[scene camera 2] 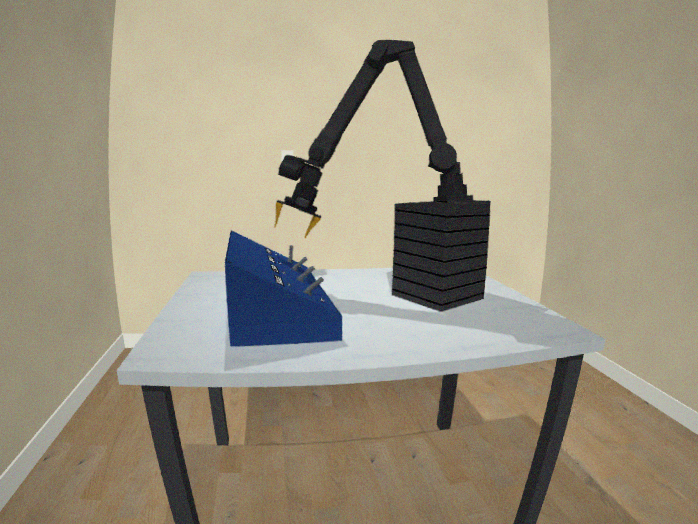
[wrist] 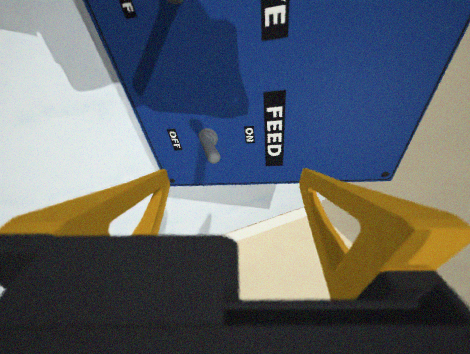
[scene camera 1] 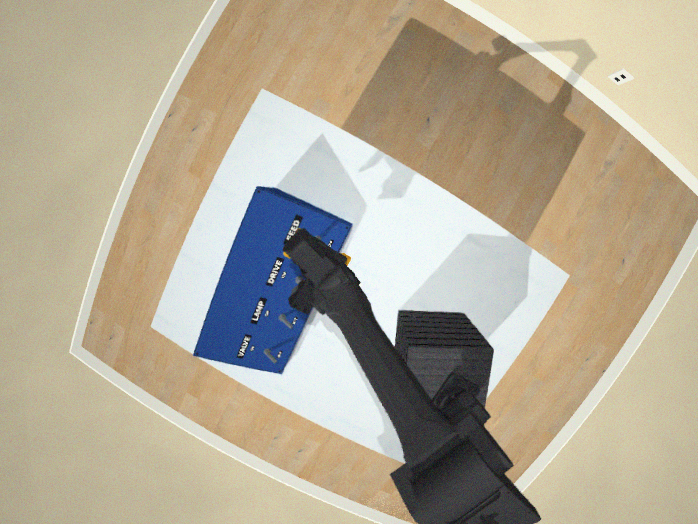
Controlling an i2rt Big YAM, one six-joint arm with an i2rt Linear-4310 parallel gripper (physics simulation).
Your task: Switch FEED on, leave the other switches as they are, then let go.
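Frame: origin at the arm's base, x down, y right, z back, level; millimetres.
Seen in the pictures: gripper, between the fingertips: [scene camera 2: 289,232] [wrist: 234,176]; arm's base, origin of its link: [scene camera 2: 452,201] [scene camera 1: 451,399].
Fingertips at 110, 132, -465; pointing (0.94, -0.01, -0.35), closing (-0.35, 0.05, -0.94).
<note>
Offsets run from my fingertips to a thing's middle, as dx, dy, dz. Level surfaces: height alone.
The blue switch box @[+119, -180, -61] [scene camera 1: 236,270] [scene camera 2: 270,315] [wrist: 330,65] stands on the table with a sloped front. The FEED switch lever @[+64, +6, +3] [scene camera 2: 290,252] [wrist: 212,149] stands nearly upright, its tip slightly toward the ON side in the wrist view; the arm hides it in scene camera 1. The DRIVE lever @[+71, -112, +25] [scene camera 2: 299,263], LAMP lever @[+71, -232, +35] [scene camera 1: 286,320] [scene camera 2: 306,273] and VALVE lever @[+71, -352, +44] [scene camera 1: 271,355] [scene camera 2: 314,285] lean toward their OFF side. My gripper [scene camera 1: 315,257] [scene camera 2: 290,231] [wrist: 234,176] is open and empty, above the FEED end of the box, its yellow fingertips apart from the lever.
The black ribbed pedestal [scene camera 1: 445,338] [scene camera 2: 439,253] carries the arm on the white table @[dx +185] [scene camera 1: 236,146] [scene camera 2: 428,349], to the right of the box in scene camera 2. The DRIVE, LAMP and VALVE levers stand in a row beside FEED.
</note>
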